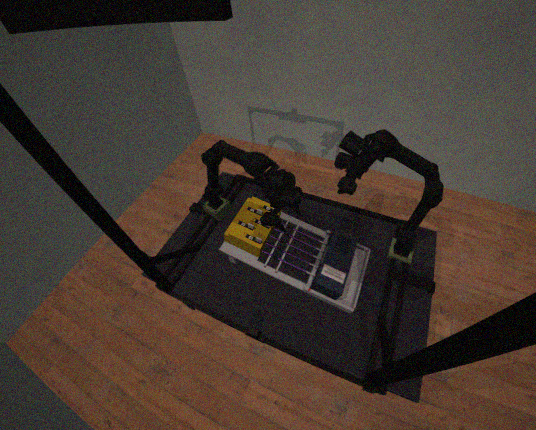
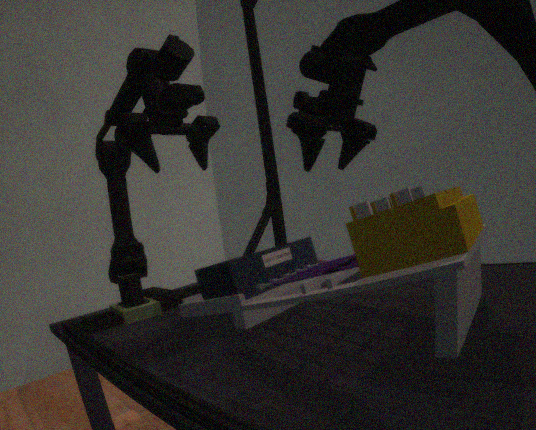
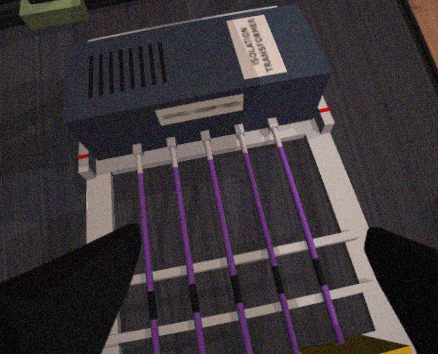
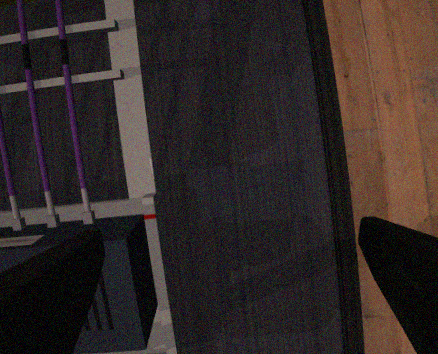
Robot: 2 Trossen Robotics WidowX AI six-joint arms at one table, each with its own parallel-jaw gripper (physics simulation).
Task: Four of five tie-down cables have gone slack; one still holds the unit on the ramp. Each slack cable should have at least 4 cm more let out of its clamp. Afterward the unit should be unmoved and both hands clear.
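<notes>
The dark blue isolation transformer (image 1: 341, 250) (image 2: 305, 252) (image 3: 195, 65) (image 4: 117, 275) sits at the low end of the white ramp (image 1: 295, 283) (image 2: 447, 310) (image 3: 345, 200) (image 4: 135, 130), beside its red marks. Five purple cables (image 3: 221, 215) (image 4: 74, 125) run from it towards the yellow clamp block (image 1: 240, 240) (image 2: 410, 240) (image 3: 370, 345). They look straight, with black bands between the two crossbars; which is taut cannot be told. My left gripper (image 1: 272, 220) (image 2: 325, 169) (image 3: 253, 237) is open and empty above the ramp. My right gripper (image 1: 346, 187) (image 2: 181, 170) (image 4: 232, 236) is open and empty, high up.
The right arm's green mount (image 1: 401, 250) (image 2: 137, 310) (image 3: 54, 12) stands beyond the ramp's low end. Black frame posts (image 1: 75, 180) (image 2: 262, 100) rise around the dark table (image 1: 225, 290) (image 2: 310, 370) (image 4: 235, 150). Wooden floor (image 1: 125, 340) (image 4: 390, 125) lies past its edge.
</notes>
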